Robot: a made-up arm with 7 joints.
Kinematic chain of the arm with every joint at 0, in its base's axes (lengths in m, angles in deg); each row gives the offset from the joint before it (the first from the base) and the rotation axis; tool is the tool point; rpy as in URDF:
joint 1: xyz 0 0 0.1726 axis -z
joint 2: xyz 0 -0.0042 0.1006 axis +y
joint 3: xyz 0 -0.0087 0.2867 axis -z
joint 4: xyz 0 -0.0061 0.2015 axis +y
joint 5: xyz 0 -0.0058 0.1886 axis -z
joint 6: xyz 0 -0.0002 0.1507 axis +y
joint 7: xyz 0 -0.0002 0.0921 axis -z
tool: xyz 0 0 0 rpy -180 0 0
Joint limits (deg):
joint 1: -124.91..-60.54
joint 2: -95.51..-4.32
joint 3: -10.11..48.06
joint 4: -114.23..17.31
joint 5: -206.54..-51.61
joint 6: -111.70..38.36
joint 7: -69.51..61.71
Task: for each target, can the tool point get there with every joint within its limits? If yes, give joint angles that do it. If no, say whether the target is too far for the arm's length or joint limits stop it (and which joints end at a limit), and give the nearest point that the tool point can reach.
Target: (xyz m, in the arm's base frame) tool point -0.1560 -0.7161 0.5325
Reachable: yes | joints -90.33 -43.97 28.00 -57.39 -169.56 25.43 1.17
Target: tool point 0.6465 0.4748 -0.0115
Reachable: no: joint limits stop it (at a limit: joint 1, joint 2, joint 3, joint 4) | nearest point 0.2929 -0.1363 -0.0557 | short by 0.707 m
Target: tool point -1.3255 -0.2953 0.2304
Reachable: no: too far | nearest point -0.5957 -0.4395 0.2414 | short by 0.744 m
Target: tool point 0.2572 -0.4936 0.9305
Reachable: yes | joints -113.15 -34.15 38.51 -16.86 -129.70 -72.75 -49.03
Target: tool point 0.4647 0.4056 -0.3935
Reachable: no: joint limits stop it (at a limit: joint 1, joint 2, joint 3, joint 4) | nearest point 0.2741 -0.1382 -0.1029 | short by 0.645 m
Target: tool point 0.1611 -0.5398 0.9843
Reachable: yes | joints -99.44 -41.89 -1.15 6.90 -98.48 -30.93 12.43
